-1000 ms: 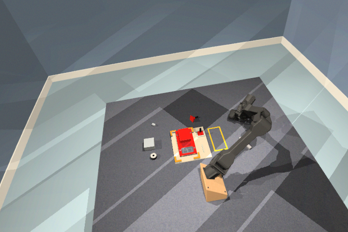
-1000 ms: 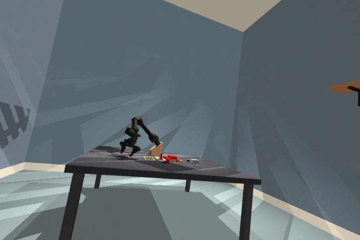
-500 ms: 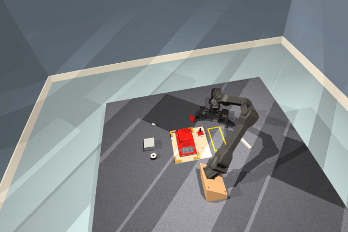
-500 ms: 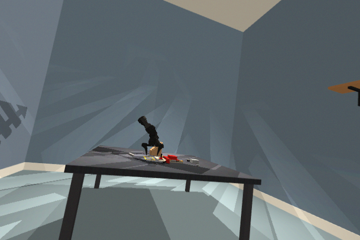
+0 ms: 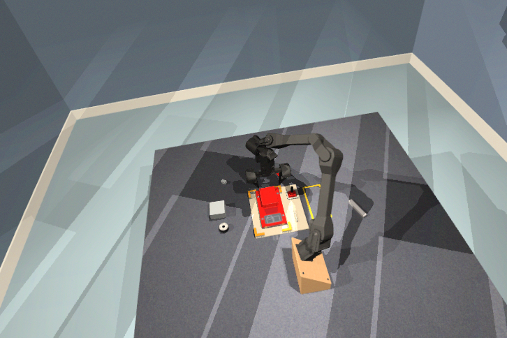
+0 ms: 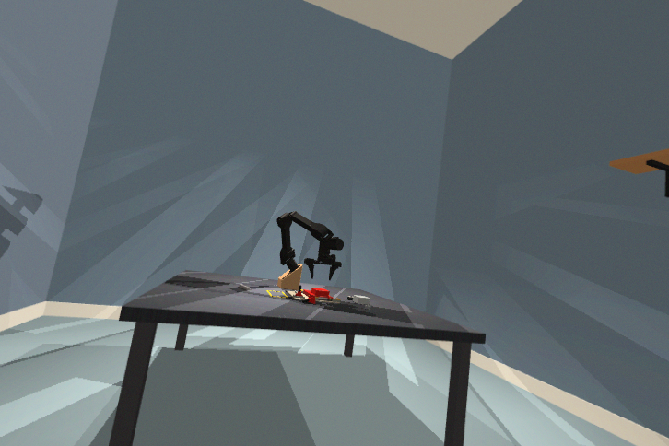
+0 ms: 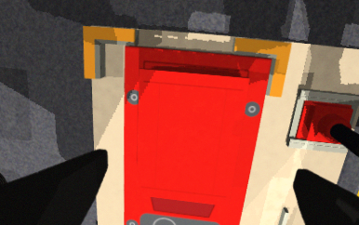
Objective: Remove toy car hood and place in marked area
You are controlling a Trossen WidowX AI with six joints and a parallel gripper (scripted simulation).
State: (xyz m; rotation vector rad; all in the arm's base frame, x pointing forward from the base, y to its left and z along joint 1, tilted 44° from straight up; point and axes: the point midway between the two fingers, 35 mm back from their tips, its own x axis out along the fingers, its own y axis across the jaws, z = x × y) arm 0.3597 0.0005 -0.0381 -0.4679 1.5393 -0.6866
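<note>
My gripper tip is now 6 cm above the hood, 1 cm to the right of it and 1 cm past it. Round my gripper tip: white block (24 cm to the left, 8 cm below, 1 cm ahead); white bar (34 cm to the right, 17 cm behind, 9 cm below).
</note>
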